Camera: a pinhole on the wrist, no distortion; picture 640 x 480 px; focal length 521.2 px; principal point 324.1 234.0 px. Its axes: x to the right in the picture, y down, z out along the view. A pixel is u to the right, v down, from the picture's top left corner.
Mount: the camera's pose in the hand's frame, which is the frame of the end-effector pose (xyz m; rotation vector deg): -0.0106 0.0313 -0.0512 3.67 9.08 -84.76
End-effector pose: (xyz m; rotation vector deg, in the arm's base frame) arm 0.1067 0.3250 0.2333 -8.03 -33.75 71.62
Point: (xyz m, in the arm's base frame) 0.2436 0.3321 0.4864
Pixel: outside the picture
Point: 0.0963 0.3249 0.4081
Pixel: 488.6 348.8
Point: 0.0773 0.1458 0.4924
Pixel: 503.9 73.7
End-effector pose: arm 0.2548 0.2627 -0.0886 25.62 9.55 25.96
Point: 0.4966 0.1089 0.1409
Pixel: 454.0 373.9
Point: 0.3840 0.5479 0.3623
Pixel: outside the picture
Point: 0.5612 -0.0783 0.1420
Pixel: 586.9 293.7
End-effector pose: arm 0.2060 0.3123 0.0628 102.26 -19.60 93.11
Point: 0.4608 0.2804 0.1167
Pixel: 528.3 361.4
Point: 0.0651 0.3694 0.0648
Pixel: behind the camera
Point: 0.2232 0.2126 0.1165
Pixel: 62.4 389.7
